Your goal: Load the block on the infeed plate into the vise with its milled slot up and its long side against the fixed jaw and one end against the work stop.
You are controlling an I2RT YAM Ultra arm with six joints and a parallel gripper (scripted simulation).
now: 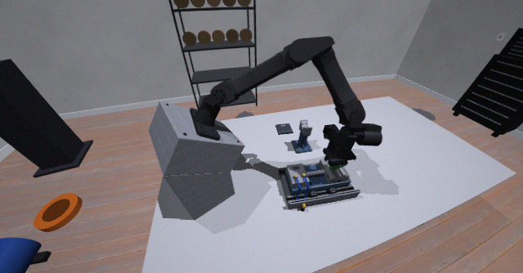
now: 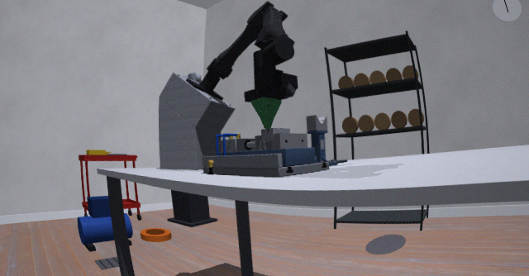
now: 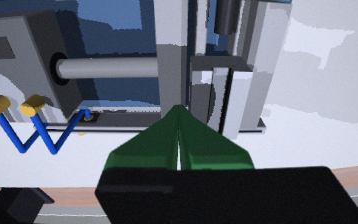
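My gripper is now 3 cm short of the part, 1 cm to the left of it and 2 cm above it. The rest, counted from my hand: cylinder rod: 5 cm behind, 3 cm to the left, 4 cm below; then fixed jaw: 6 cm ahead, 4 cm below; then moving jaw: 2 cm to the left, 4 cm below.
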